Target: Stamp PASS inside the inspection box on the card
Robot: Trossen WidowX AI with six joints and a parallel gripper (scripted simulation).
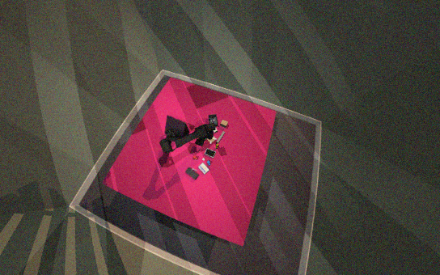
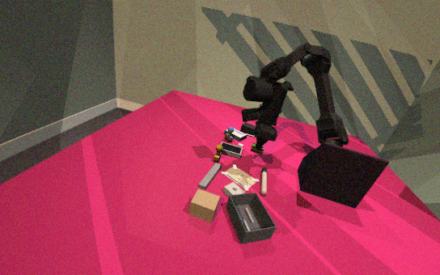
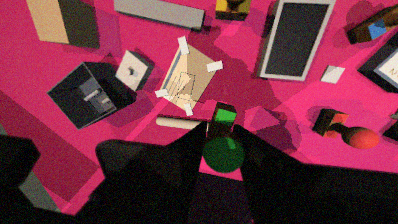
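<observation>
Right now my gripper tip is 50 mm past the white cylinder, 30 mm to the right of it and 90 mm above it. The rest, counted from my gripper tip: yellow-knobbed stamp 120 mm ahead, 10 mm to the right, 80 mm below; white card 30 mm ahead, 60 mm to the left, 100 mm below; green-topped stamp right at my gripper tip.
</observation>
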